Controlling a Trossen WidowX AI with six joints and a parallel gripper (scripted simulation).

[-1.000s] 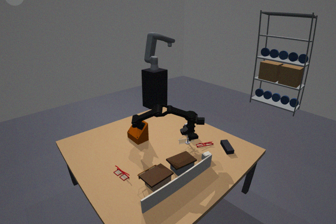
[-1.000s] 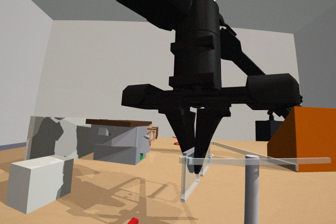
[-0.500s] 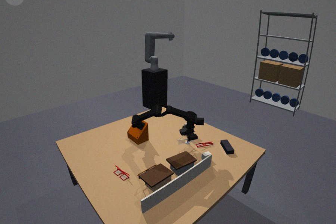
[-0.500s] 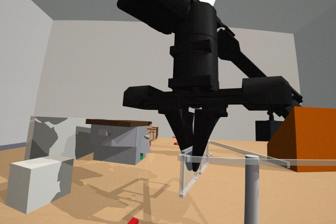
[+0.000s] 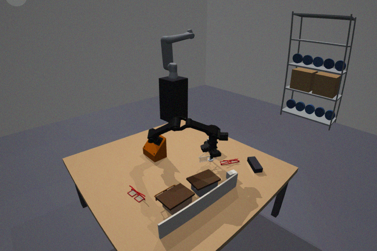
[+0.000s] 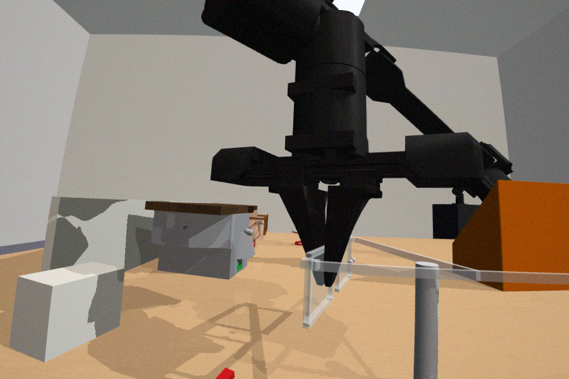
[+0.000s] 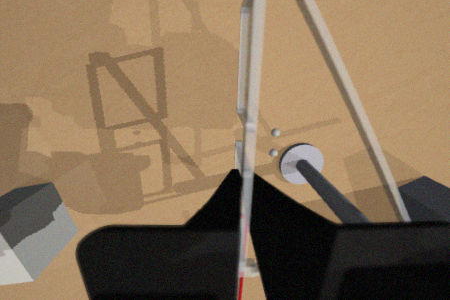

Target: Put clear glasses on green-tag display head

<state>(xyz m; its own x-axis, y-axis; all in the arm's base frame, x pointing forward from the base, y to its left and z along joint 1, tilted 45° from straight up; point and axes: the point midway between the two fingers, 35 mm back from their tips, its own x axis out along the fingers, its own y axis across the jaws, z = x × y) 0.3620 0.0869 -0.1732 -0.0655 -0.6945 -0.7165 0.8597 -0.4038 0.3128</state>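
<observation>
My gripper tip is 50 mm to the right of the grey stand post, 50 mm past it and 30 mm above it. The rest, counted from my gripper tip: black box 250 mm ahead, 200 mm to the left, 40 mm below; then grey display head 260 mm to the right, 120 mm ahead; then white block 200 mm ahead, 30 mm to the right, 30 mm below.
</observation>
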